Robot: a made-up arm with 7 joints.
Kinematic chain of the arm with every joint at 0, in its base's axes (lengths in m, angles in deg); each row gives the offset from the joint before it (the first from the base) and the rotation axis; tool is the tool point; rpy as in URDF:
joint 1: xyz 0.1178 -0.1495 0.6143 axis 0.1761 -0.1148 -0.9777
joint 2: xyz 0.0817 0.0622 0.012 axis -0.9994 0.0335 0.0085
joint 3: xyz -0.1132 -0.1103 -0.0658 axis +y
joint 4: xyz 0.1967 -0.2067 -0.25 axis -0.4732 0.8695 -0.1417
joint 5: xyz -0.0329 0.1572 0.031 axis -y
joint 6: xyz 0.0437 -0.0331 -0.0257 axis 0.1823 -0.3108 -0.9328
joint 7: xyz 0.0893 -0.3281 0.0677 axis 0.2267 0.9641 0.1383
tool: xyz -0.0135 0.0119 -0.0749 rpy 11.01 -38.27 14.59
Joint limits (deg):
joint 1: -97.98..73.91
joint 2: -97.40..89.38
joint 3: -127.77..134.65
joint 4: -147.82..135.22
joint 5: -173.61..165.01
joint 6: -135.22..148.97
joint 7: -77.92..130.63
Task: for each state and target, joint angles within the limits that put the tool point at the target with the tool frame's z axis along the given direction. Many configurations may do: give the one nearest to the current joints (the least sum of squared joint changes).
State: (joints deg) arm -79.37 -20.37 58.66 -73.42 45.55 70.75 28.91
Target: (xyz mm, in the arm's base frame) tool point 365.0 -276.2 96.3 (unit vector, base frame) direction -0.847 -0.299 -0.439
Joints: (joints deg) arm -74.16 0.84 39.44 -82.46 64.51 67.09 -3.59
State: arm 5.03 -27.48 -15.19 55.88 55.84 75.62 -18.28
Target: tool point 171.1 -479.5 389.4 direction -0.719 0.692 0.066
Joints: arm -9.92 -4.42 -13.90 79.42 36.70 73.14 -20.97
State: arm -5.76 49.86 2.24 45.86 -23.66 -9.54 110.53
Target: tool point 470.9 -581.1 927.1 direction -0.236 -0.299 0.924
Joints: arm -26.02 63.98 32.72 98.41 -34.74 -6.19 130.63
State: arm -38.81 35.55 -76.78 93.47 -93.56 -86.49 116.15
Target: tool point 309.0 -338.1 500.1 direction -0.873 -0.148 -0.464
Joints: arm -52.03 22.14 -62.80 109.06 -114.34 -78.31 130.47
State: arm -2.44 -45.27 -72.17 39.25 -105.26 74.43 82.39
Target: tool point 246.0 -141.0 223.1 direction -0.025 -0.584 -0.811
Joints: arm 25.21 -90.70 -54.45 14.92 -85.52 44.16 67.96
